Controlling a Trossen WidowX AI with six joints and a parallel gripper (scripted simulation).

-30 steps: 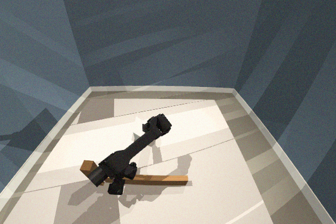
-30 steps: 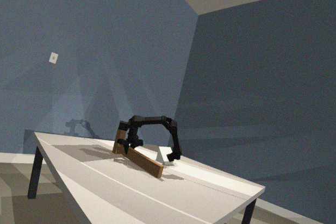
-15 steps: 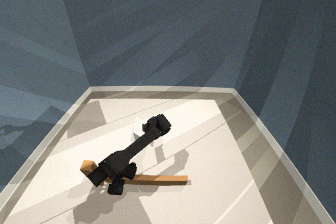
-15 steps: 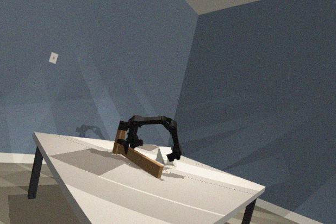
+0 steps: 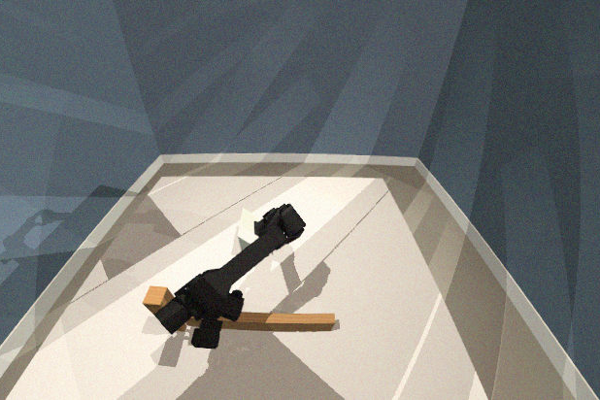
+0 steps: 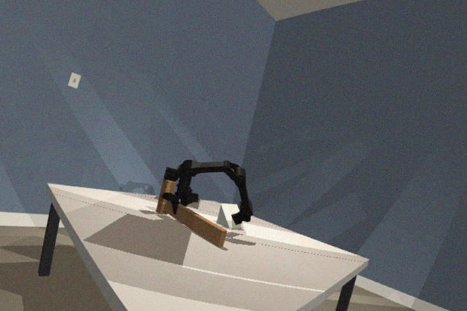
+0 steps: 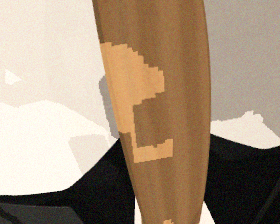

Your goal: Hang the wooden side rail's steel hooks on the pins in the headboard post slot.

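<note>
The headboard post lies 130 mm to the right of my gripper tip, 40 mm above it and 20 mm behind it.
</note>
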